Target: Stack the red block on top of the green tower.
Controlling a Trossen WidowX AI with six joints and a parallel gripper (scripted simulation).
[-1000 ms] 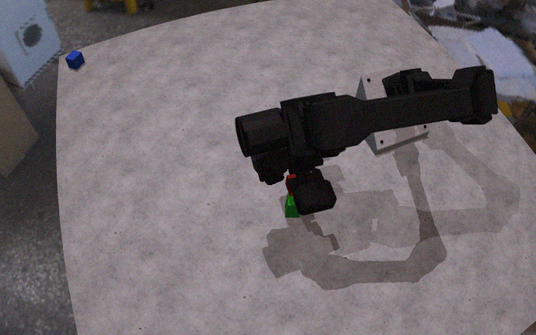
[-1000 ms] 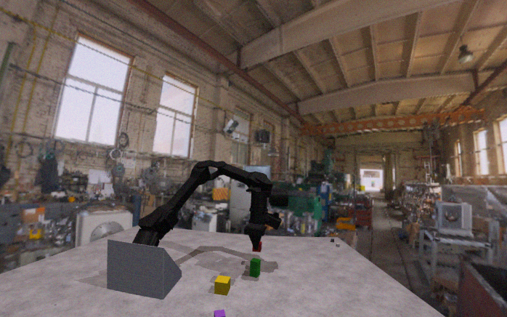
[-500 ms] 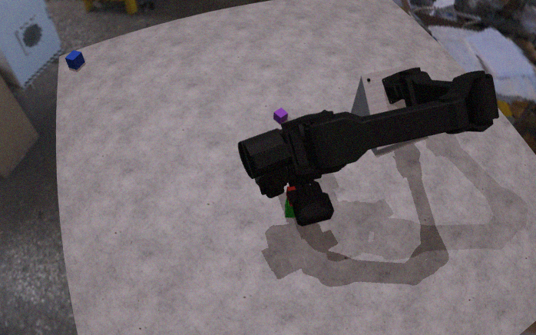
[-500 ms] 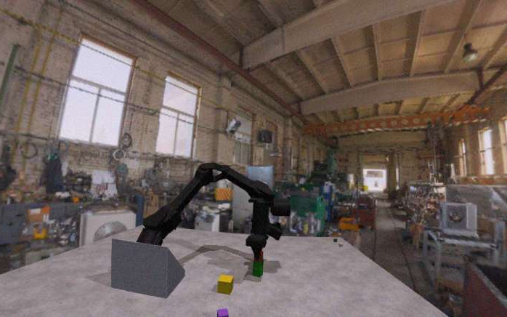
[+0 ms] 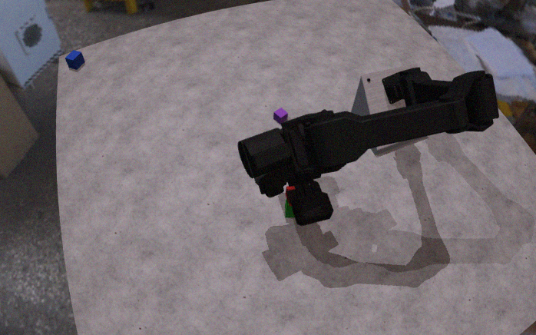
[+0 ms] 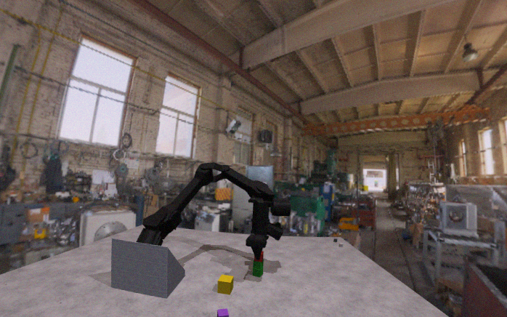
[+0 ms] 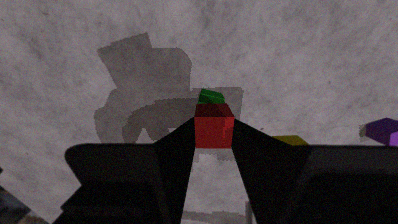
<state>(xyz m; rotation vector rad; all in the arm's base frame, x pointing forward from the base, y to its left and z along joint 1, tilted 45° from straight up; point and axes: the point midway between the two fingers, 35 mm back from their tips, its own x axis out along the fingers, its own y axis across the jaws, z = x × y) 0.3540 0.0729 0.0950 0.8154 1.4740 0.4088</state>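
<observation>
Now: gripper tip 1 cm below the red block. Round my gripper tip: yellow block 11 cm behind, 10 cm to the right, 4 cm below; blue block 36 cm ahead, 76 cm to the right, 4 cm below; small purple block 10 cm behind, 23 cm to the right, 5 cm below.
</observation>
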